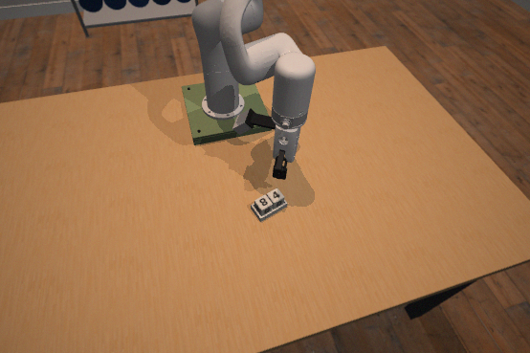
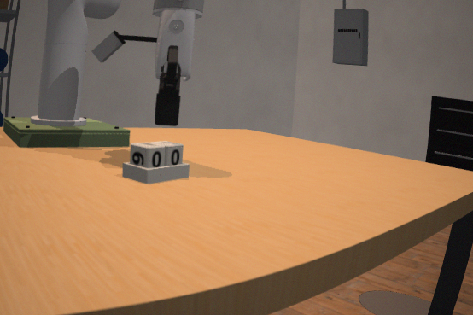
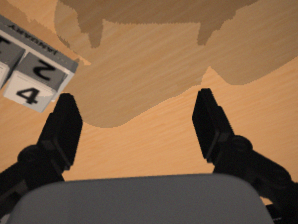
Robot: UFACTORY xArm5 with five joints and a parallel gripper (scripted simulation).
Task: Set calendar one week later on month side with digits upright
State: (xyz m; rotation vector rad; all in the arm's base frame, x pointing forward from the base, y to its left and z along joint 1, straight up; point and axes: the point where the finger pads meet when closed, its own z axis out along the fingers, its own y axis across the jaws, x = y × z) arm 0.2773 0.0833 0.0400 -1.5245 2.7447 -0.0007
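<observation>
My gripper is now 8 cm short of the digit cube, 8 cm to the left of it and 4 cm above it. The rest, counted from my hand: tray (8 cm ahead, 6 cm to the right, 6 cm below).
</observation>
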